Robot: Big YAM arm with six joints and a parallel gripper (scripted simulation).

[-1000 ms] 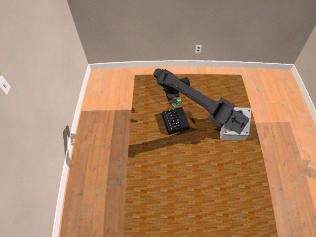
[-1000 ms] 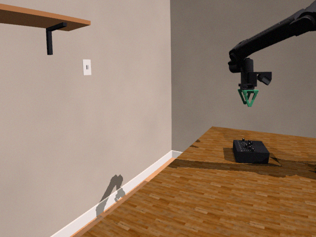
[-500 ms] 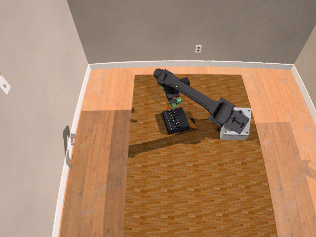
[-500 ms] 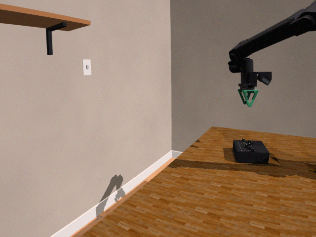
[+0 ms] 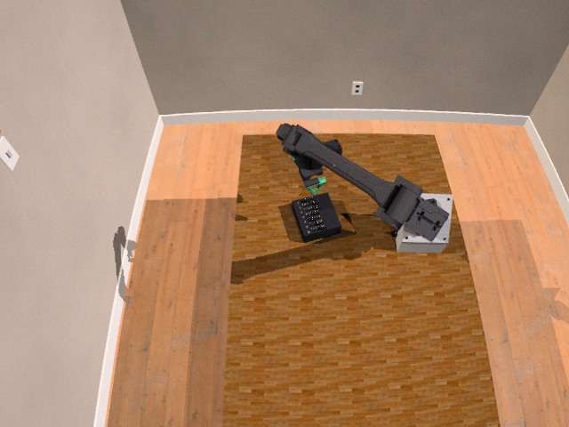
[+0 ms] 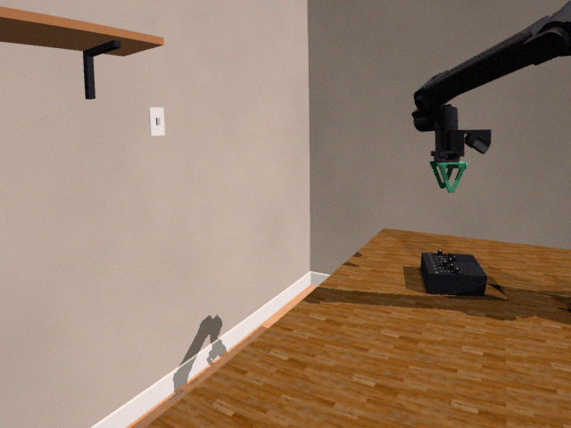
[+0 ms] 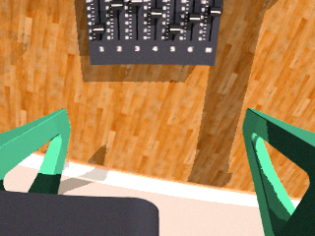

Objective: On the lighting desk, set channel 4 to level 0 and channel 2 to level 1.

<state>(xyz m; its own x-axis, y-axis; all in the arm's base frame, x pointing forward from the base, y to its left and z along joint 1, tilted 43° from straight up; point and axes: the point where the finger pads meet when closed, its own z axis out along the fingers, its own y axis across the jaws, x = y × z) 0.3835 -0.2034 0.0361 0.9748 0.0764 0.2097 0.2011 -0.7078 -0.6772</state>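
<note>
My gripper is now 19 cm above the channel 2 fader cap, 4 cm to the left of it and 3 cm past it. From my hand the other things lie so: channel 5 fader cap 19 cm below, 3 cm to the left, 1 cm behind; then channel 3 cap 19 cm below, 3 cm behind, 2 cm to the right; then channel 4 fader cap 19 cm below, 2 cm behind.
</note>
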